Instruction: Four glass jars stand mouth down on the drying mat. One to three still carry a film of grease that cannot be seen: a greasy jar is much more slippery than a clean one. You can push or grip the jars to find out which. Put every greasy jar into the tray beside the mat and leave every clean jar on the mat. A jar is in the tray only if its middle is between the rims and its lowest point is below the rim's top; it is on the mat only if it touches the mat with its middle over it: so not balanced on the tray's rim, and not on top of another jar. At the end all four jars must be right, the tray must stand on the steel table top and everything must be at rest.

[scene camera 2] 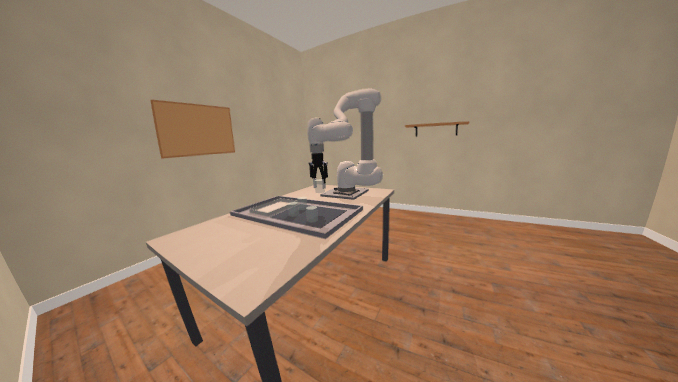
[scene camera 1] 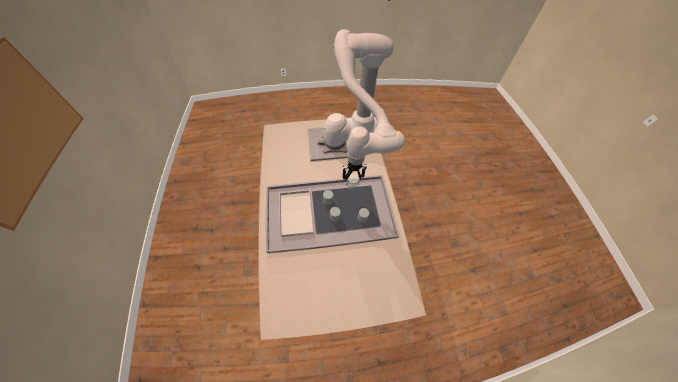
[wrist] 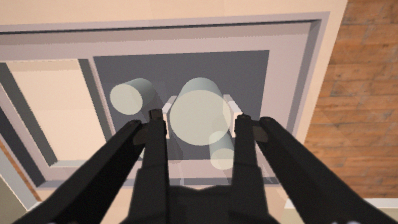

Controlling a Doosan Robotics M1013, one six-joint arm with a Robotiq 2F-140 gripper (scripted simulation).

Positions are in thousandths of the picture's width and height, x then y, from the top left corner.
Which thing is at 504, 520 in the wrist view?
A pale glass jar.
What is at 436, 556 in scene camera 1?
A cream tray.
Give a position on a pale glass jar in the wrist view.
At 325, 440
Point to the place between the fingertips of my gripper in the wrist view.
At 504, 467
